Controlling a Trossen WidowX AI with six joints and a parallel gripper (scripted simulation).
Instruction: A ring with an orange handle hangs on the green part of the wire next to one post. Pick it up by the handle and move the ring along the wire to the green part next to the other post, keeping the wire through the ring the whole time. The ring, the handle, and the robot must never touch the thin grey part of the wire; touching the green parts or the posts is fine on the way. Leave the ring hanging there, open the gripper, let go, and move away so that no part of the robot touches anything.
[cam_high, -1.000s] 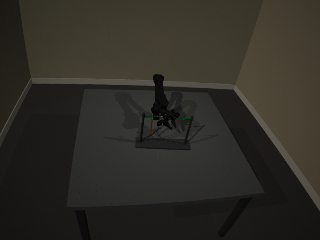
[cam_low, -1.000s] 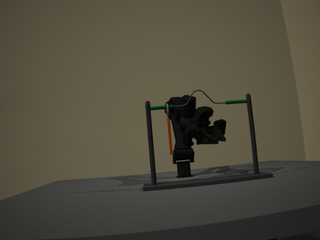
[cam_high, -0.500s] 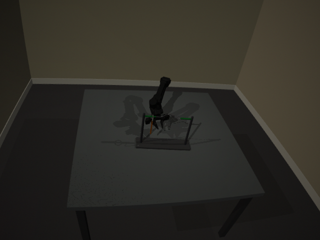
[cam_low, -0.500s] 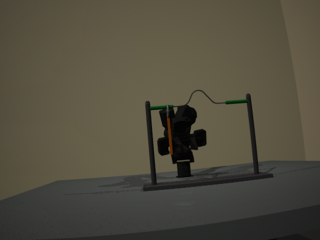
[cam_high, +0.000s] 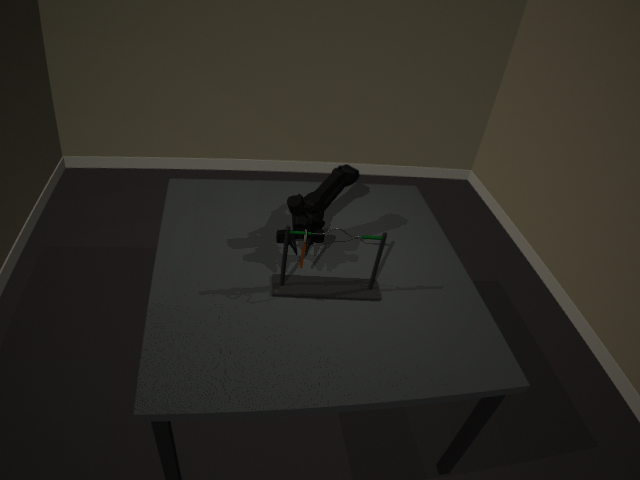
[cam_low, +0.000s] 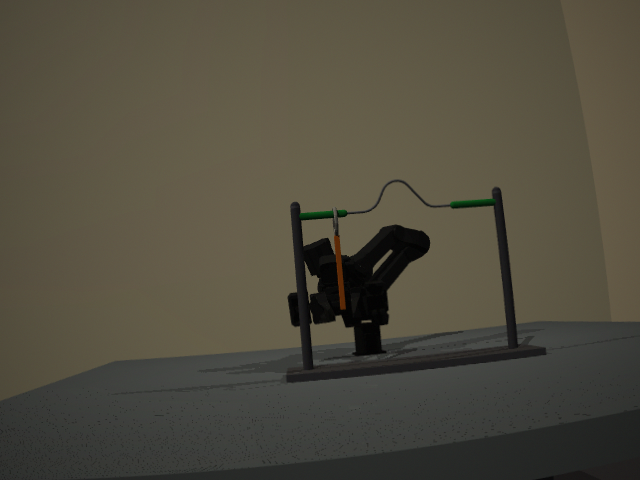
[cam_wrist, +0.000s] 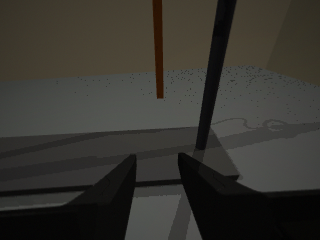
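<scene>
The ring with orange handle lies 9 cm ahead of my gripper tip, 2 cm to the right of it and 11 cm above it.
</scene>
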